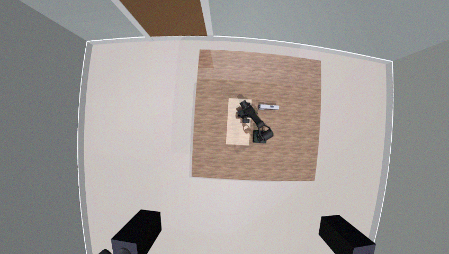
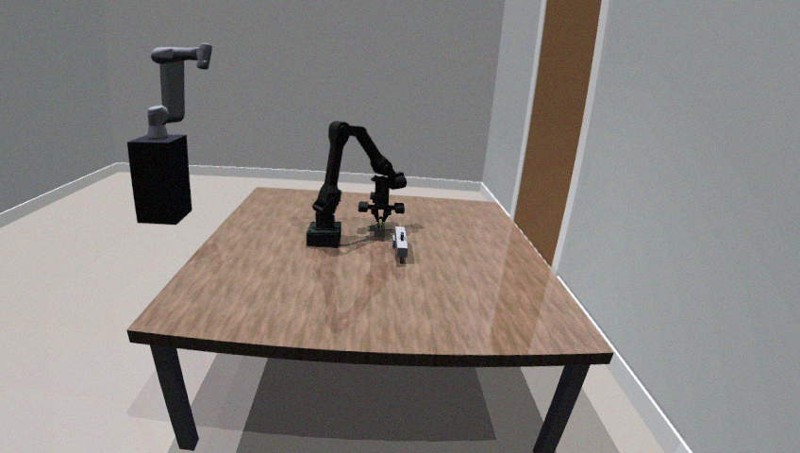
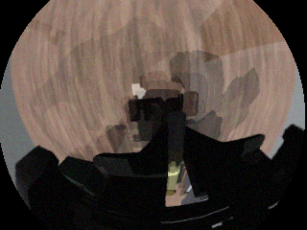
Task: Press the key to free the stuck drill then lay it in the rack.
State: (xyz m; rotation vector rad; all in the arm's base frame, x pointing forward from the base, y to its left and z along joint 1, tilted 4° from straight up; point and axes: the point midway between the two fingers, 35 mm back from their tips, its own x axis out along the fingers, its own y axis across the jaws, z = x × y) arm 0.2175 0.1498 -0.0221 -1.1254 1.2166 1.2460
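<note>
Right now the drill is 40 mm to the right of my gripper tip and 40 mm above it. Round my gripper tip: grey slatted rack (50 mm to the right, 10 mm behind, 10 mm above).
</note>
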